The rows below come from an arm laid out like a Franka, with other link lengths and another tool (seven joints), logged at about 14 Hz.
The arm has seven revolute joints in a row. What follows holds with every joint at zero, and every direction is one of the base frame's.
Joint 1 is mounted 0.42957 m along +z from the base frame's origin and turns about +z.
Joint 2 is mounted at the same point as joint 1 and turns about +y.
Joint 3 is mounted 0.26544 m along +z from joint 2 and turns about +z.
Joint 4 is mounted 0.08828 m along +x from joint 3 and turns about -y.
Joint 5 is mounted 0.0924 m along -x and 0.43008 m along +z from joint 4 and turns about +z.
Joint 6 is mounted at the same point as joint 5 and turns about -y.
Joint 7 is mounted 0.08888 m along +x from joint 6 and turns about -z.
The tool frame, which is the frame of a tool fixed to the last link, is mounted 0.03 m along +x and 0.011 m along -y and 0.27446 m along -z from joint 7; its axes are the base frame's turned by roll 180, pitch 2 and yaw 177.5 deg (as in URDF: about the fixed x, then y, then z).
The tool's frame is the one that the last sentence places.
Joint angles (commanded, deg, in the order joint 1, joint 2, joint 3, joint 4, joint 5, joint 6, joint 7), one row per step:
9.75 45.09 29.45 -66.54 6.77 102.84 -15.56
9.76 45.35 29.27 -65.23 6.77 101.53 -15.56
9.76 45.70 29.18 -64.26 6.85 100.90 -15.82
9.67 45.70 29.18 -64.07 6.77 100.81 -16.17
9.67 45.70 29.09 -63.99 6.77 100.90 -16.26
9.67 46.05 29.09 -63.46 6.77 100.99 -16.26
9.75 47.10 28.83 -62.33 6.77 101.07 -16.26
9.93 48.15 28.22 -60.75 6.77 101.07 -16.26
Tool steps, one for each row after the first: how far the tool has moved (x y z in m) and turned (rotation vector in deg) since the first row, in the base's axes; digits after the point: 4 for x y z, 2 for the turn. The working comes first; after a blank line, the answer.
Tool pose at each row, in the base's axes (x y z in m, rotation vector in deg; the steps are taken from these numbers as rounded here):
0.6163 0.4806 0.2669 61.73 -156.19 -39.54
0.6189 0.4767 0.2726 61.60 -156.00 -39.47
0.6216 0.4750 0.2758 61.76 -155.92 -39.77
0.6232 0.4737 0.2772 62.22 -155.97 -39.79
0.6246 0.4731 0.2777 62.28 -156.15 -39.79
0.6275 0.4731 0.2782 62.13 -156.43 -40.11
0.6331 0.4710 0.2742 61.47 -156.78 -40.49
0.6424 0.4664 0.2724 60.68 -157.62 -40.66

0.0026 -0.0039 0.0057 -0.10 0.21 0.02
0.0053 -0.0056 0.0089 0.12 0.22 0.11
0.0069 -0.0069 0.0103 0.22 -0.04 0.33
0.0083 -0.0075 0.0108 0.25 -0.21 0.28
0.0112 -0.0075 0.0113 0.49 -0.36 0.05
0.0168 -0.0096 0.0073 0.69 -0.34 -0.48
0.0261 -0.0142 0.0055 0.81 -0.67 -1.27

